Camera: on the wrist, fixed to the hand. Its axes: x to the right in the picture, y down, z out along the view.
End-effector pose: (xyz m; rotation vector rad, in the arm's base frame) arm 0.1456 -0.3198 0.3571 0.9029 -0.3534 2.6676
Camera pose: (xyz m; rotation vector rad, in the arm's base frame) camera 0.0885 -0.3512 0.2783 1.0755 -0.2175 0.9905
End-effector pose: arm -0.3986 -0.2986 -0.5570 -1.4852 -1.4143 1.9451
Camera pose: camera -0.3052 -0.2935 -0.5982 0.2325 -2.2230 1.0436
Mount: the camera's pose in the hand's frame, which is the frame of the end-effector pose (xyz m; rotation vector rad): -0.0121 0.0600 -0.0819 -0.4346 -0.5294 -1.4441
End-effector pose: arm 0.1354 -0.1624 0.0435 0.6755 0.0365 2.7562
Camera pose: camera 0.0912 -0.2194 -0.0290 0.7667 -0.1337 1.1213
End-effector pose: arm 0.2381 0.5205 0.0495 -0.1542 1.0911 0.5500
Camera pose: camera 0.1389 0.5364 0.0307 -1.0127 0.1392 -0.4896
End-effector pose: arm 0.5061 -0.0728 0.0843 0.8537 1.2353 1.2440
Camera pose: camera 0.4151 -0.0858 0.1291 -0.1453 0.7462 0.0429
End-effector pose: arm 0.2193 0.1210 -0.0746 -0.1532 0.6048 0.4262
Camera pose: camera 0.1421 0.1495 -0.1353 -0.7935 -0.2195 -0.8071
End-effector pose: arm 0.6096 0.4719 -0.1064 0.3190 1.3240 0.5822
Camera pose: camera 0.5158 0.5054 -0.0834 -0.7775 0.6044 -0.4411
